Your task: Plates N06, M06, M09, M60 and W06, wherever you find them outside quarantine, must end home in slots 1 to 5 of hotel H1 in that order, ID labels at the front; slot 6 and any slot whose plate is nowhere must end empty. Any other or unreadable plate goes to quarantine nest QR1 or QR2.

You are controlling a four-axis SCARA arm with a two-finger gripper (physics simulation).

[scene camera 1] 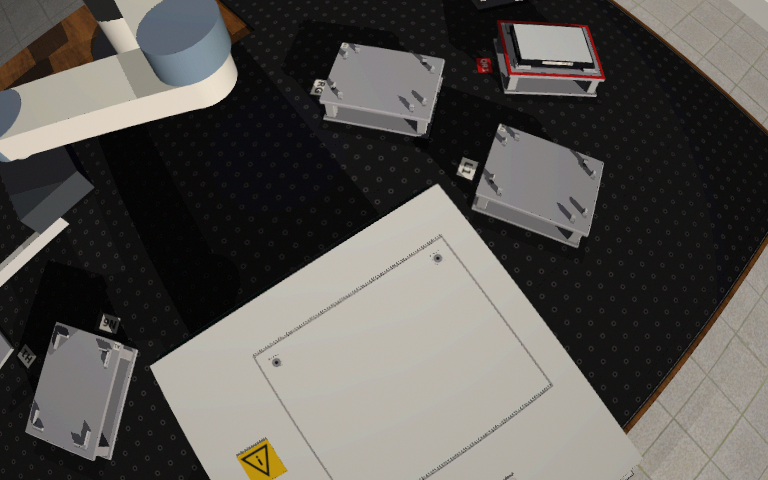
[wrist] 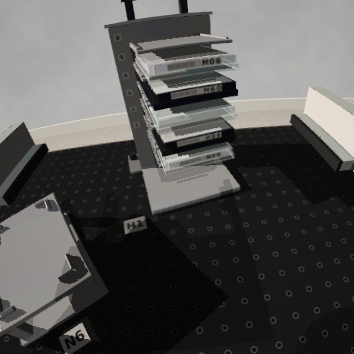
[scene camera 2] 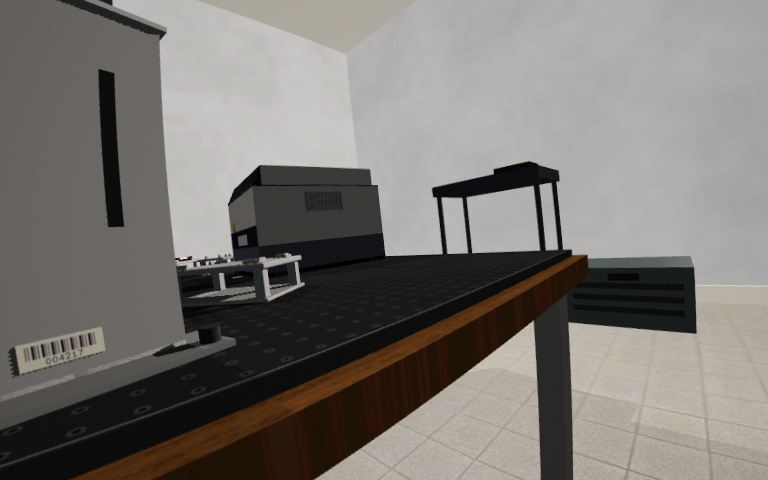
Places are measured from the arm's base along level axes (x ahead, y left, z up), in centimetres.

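Pixels of known places: gripper, fingertip midpoint: (wrist: 162, 114).
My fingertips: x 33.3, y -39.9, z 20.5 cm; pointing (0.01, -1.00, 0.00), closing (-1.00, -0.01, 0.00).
Ahead of a thing's pixels: the offset from my fingertips to its top centre. "spot": to the spot under its first point.
My gripper (wrist: 162, 114) is open and empty, its fingers at the left and right of the wrist view, with hotel H1 {spot: dz -18.5, dx -1.6, dy -13.1 cm} (wrist: 192, 190) beyond them. The top shelf, slot 6, is bare. Below it a clear plate M06 {dz +1.0, dx -1.2, dy -15.5 cm} (wrist: 190, 65) is in slot 5 and a black plate M60 {dz -1.6, dx -1.2, dy -15.5 cm} (wrist: 197, 95) in slot 4. A clear plate {dz -4.3, dx -1.2, dy -15.5 cm} (wrist: 192, 115) in slot 3 shows no readable label. A black plate {dz -6.9, dx -1.2, dy -15.5 cm} (wrist: 197, 140) in slot 2 and a clear plate {dz -9.5, dx -1.2, dy -15.5 cm} (wrist: 200, 159) in slot 1 have blurred labels. Nest QR1 {dz -13.7, dx +23.4, dy +86.5 cm} (scene camera 1: 552, 74) holds a dark plate with a pale top {dz -12.8, dx +23.4, dy +86.5 cm} (scene camera 1: 555, 44), its label unreadable.
Nests N6 {dz -13.7, dx +18.9, dy -1.1 cm} (scene camera 1: 79, 384) (wrist: 30, 255), RG {dz -13.3, dx +11.2, dy +61.2 cm} (scene camera 1: 385, 79) and L1 {dz -13.3, dx +38.1, dy +66.7 cm} (scene camera 1: 540, 181) are empty. A large white instrument {dz +5.9, dx +48.9, dy +30.0 cm} (scene camera 1: 396, 350) stands between N6 and L1. The arm (scene camera 1: 113, 99) reaches in at upper left. A grey tower {spot: dz -8.2, dx +2.0, dy -24.4 cm} (scene camera 2: 67, 198) and dark stand (scene camera 2: 487, 185) stand on the table.
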